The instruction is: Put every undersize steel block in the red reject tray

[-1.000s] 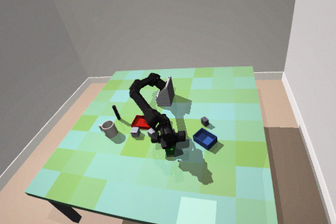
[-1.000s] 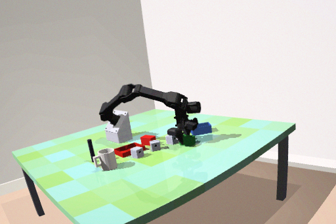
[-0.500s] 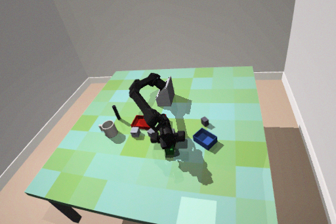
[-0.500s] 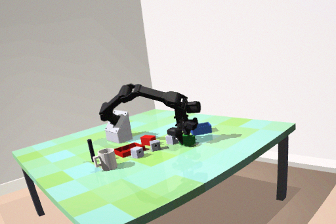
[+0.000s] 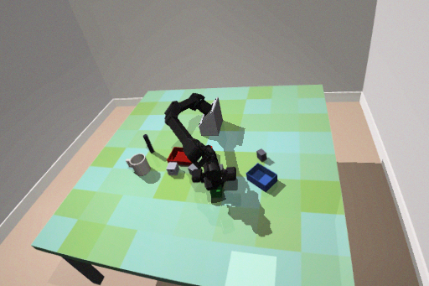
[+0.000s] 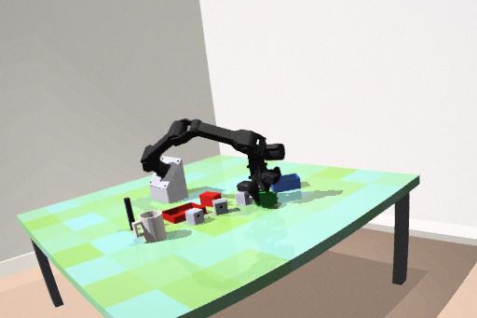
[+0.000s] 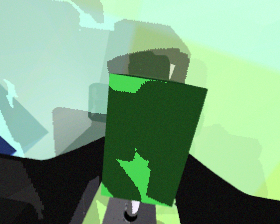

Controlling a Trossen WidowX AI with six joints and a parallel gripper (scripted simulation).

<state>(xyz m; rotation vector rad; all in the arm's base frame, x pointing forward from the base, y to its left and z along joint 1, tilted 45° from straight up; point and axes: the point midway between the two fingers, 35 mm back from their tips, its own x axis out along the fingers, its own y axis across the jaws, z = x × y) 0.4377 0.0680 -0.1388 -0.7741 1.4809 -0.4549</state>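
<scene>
Now: the steel block 80 mm behind my gripper tip, 20 mm to the right of it and 10 mm above it. From my gripper tip the other things lie so: green GO gauge: 10 mm behind, 20 mm above; blue tray: 70 mm behind, 190 mm to the left; darker grey block: 200 mm behind, 170 mm to the left, 10 mm above.
</scene>
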